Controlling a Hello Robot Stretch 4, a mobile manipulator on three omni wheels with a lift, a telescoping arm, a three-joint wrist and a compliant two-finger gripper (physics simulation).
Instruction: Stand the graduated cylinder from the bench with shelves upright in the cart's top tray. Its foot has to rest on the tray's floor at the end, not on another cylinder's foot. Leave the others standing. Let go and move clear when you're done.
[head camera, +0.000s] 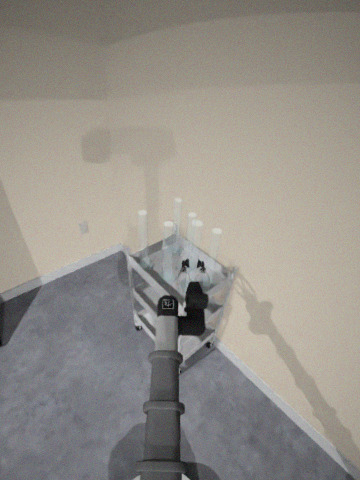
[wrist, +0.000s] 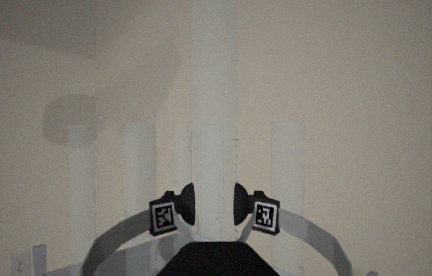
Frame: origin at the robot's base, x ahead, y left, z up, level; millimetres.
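Where they show: hand, its tool point: (head camera: 192, 262) (wrist: 214, 201).
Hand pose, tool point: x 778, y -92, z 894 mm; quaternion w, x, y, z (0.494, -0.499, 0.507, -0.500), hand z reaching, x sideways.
Things, the pixels of their top centre, and the offset from my tool point. Level surfaces: height alone.
- tall clear graduated cylinder, centre of its top: (wrist: 213, 6) (head camera: 197, 223) 12 mm ahead, 0 mm left, 176 mm up
- cart's top tray, height of its surface: 261 mm down
- grey floor, height of its surface: 922 mm down
- wall outlet, centre of its top: (wrist: 19, 253) (head camera: 82, 222) 919 mm ahead, 840 mm left, 465 mm down
My gripper (head camera: 193, 265) (wrist: 214, 204) is shut on a tall clear graduated cylinder (head camera: 197, 240) (wrist: 213, 90), which stands upright between the fingertips over the cart's top tray (head camera: 151, 276). Its foot is hidden, so I cannot tell whether it touches the tray floor or another foot. Several other clear cylinders stand upright in the tray: one at the left (head camera: 143, 232) (wrist: 82, 185), one left of the gripper (head camera: 168, 250) (wrist: 140, 170), one at the back (head camera: 178, 212), one close behind the held one (head camera: 191, 216), and one at the right (head camera: 216, 245) (wrist: 287, 175). The bench with shelves does not show.
The cart stands in a corner between two beige walls (head camera: 280, 175) (wrist: 360, 100). My telescoping arm (head camera: 165, 380) reaches over the grey floor (head camera: 75, 375) to it. A wall outlet (head camera: 83, 227) (wrist: 20, 263) is left of the cart.
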